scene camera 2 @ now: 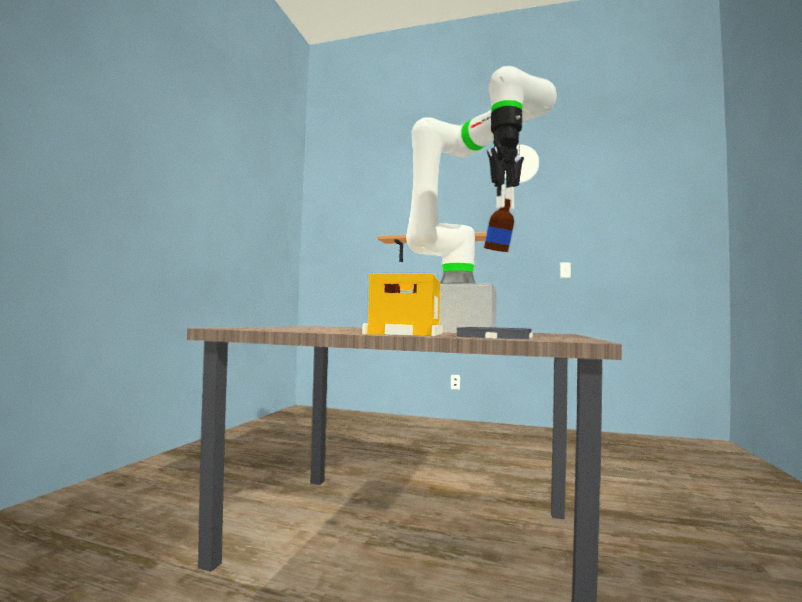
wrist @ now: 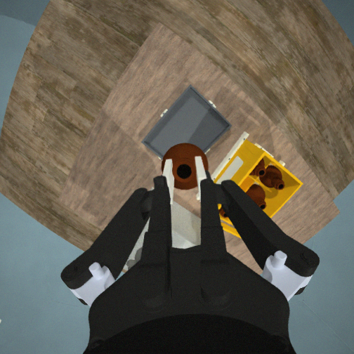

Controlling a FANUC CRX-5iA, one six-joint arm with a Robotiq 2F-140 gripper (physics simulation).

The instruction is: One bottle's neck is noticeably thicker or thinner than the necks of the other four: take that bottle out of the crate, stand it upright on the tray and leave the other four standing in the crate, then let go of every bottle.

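Where they show: gripper, fingertip midpoint: (scene camera 2: pixel 505 208); arm's base, origin of the base link: (scene camera 2: pixel 457 286).
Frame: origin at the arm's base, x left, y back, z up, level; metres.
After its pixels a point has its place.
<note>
My gripper (scene camera 2: pixel 505 198) @[y -0.380, x 0.267, z 0.203 m] (wrist: pixel 183 166) is shut on the neck of a brown bottle (scene camera 2: pixel 499 223) @[y -0.406, x 0.257, z 0.152 m] (wrist: pixel 185 152) with a blue label. The bottle hangs high above the table, tilted in the scene view, its base leaning left. The dark grey tray (scene camera 2: pixel 493 333) @[y -0.504, x 0.266, z -0.168 m] (wrist: pixel 186 120) lies flat on the table, well below the bottle; in the wrist view the bottle covers part of its near edge. The yellow crate (scene camera 2: pixel 401 312) @[y -0.542, x 0.010, z -0.117 m] (wrist: pixel 281 201) stands beside the tray. Brown bottles (wrist: pixel 271 177) (wrist: pixel 256 194) stand in its compartments, partly hidden by its walls and my right finger.
The wooden table (scene camera 2: pixel 272 335) @[y -0.705, x -0.319, z -0.192 m] (wrist: pixel 92 167) carries the crate and tray. The grey pedestal (scene camera 2: pixel 478 305) @[y -0.136, x 0.124, z -0.080 m] (wrist: pixel 184 224) of the arm stands behind them in the scene view. An orange-brown shelf (scene camera 2: pixel 391 239) is on the wall behind the arm.
</note>
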